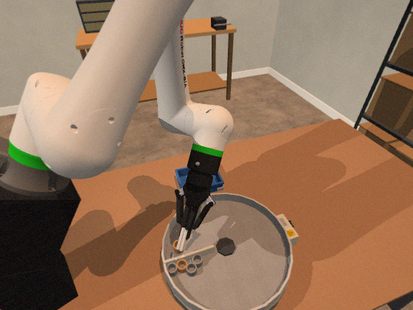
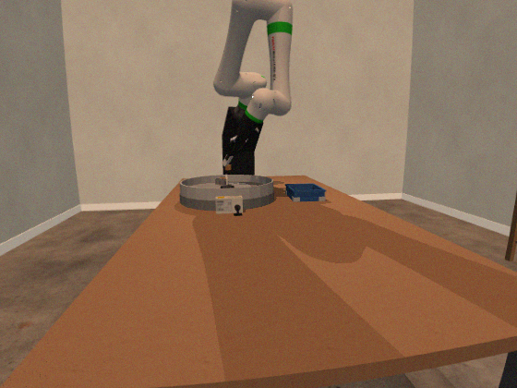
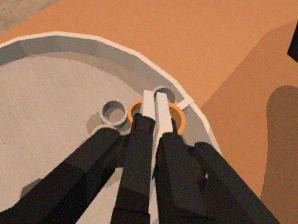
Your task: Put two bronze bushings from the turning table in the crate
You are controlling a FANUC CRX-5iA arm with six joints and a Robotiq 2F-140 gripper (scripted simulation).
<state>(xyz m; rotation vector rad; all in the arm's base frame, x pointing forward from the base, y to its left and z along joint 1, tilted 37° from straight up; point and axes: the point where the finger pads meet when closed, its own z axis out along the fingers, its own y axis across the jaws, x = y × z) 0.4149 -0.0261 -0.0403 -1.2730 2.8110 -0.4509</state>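
My hand is 38 cm to the right of the blue crate, 15 cm above it and 6 cm short of it. From my hand the other things lie so: turning table: 13 cm ahead, 12 cm below, 3 cm to the left.
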